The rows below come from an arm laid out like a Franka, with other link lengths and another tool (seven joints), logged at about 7 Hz.
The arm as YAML. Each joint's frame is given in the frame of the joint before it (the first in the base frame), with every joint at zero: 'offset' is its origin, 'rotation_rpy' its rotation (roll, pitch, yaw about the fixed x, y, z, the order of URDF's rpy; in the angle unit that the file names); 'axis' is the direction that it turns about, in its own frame. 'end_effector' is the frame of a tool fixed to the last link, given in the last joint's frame.
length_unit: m
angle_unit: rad
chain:
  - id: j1
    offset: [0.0, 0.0, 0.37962]
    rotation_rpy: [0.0, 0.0, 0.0]
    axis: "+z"
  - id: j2
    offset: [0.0, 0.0, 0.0]
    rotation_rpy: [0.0, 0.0, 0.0]
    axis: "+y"
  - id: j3
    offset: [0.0, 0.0, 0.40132]
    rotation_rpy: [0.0, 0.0, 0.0]
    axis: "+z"
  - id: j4
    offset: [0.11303, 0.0, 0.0]
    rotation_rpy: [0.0, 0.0, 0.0]
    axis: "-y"
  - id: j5
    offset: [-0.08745, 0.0, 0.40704]
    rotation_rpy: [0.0, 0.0, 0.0]
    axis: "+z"
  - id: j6
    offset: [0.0, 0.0, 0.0]
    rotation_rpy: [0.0, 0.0, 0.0]
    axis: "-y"
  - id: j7
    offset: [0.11, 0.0, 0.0]
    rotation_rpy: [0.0, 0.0, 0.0]
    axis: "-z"
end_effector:
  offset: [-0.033, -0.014, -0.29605]
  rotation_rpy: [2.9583, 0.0, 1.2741]
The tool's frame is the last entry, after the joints.
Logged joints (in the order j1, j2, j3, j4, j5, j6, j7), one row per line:
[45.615, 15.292, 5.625, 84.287, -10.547, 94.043, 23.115]
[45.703, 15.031, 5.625, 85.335, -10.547, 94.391, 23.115]
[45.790, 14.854, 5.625, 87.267, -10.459, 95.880, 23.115]
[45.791, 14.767, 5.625, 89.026, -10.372, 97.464, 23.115]
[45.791, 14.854, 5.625, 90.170, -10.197, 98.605, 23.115]
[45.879, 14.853, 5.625, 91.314, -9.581, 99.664, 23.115]
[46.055, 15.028, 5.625, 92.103, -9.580, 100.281, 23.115]
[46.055, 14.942, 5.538, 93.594, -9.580, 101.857, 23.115]
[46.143, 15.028, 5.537, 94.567, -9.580, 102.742, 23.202]
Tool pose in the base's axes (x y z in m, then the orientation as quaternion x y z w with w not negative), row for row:
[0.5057, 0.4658, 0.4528, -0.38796, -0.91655, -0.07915, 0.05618]
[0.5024, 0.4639, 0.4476, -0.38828, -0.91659, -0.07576, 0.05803]
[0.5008, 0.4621, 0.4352, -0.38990, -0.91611, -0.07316, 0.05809]
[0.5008, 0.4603, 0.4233, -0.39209, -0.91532, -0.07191, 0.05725]
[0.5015, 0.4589, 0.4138, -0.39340, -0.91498, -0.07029, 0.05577]
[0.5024, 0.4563, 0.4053, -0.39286, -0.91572, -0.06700, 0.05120]
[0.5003, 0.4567, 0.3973, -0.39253, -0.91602, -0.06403, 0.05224]
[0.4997, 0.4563, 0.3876, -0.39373, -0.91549, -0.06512, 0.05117]
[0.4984, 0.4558, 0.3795, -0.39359, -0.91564, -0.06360, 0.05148]
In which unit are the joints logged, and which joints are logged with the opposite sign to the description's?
The joints are logged in degrees. Opposite sign: j3, j4, j5, j7.
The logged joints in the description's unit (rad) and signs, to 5 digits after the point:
[0.79613, 0.26690, -0.09817, -1.47109, 0.18408, 1.64136, -0.40343]
[0.79767, 0.26234, -0.09817, -1.48938, 0.18408, 1.64743, -0.40343]
[0.79919, 0.25925, -0.09817, -1.52310, 0.18254, 1.67342, -0.40343]
[0.79920, 0.25773, -0.09817, -1.55380, 0.18103, 1.70107, -0.40343]
[0.79920, 0.25925, -0.09817, -1.57376, 0.17797, 1.72098, -0.40343]
[0.80074, 0.25923, -0.09817, -1.59373, 0.16722, 1.73946, -0.40343]
[0.80381, 0.26229, -0.09817, -1.60750, 0.16720, 1.75023, -0.40343]
[0.80381, 0.26079, -0.09666, -1.63352, 0.16720, 1.77774, -0.40343]
[0.80535, 0.26229, -0.09664, -1.65051, 0.16720, 1.79319, -0.40495]

